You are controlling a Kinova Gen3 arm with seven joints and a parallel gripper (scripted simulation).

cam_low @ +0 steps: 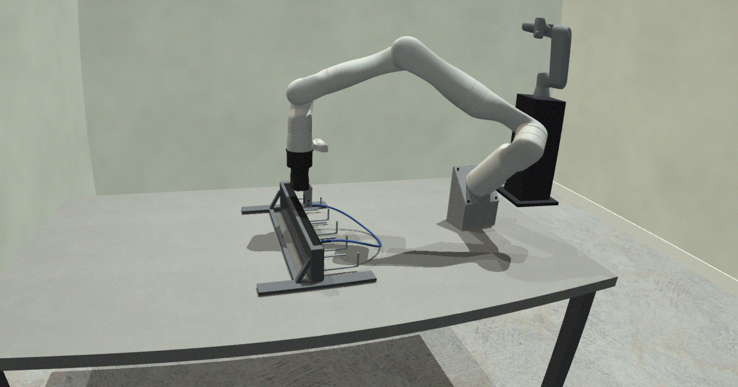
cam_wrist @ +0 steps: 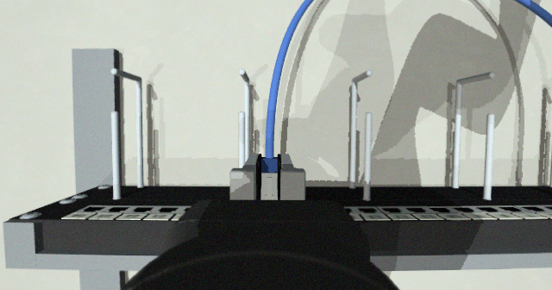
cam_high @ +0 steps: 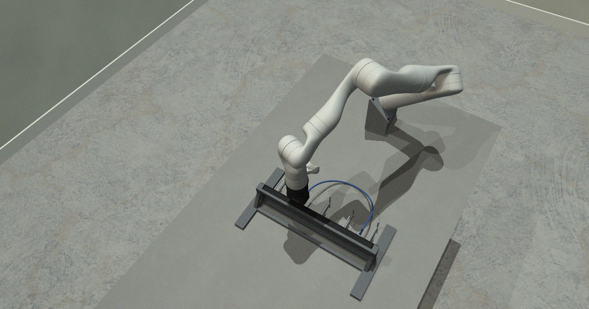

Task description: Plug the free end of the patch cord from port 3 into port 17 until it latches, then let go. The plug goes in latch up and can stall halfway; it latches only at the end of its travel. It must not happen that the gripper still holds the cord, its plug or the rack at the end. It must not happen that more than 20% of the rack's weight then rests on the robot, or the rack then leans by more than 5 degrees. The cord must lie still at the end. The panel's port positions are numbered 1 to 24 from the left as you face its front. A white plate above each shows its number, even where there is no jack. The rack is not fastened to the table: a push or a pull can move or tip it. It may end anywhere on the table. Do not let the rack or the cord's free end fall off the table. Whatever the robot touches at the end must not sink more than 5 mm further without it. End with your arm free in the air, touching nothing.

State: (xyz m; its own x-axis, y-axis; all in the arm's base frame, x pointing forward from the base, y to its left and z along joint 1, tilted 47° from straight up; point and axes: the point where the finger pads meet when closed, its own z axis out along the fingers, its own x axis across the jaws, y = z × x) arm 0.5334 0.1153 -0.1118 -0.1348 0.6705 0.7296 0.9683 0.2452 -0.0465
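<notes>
Now: hand 1 cm short of the plug and 1 cm above it.
</notes>
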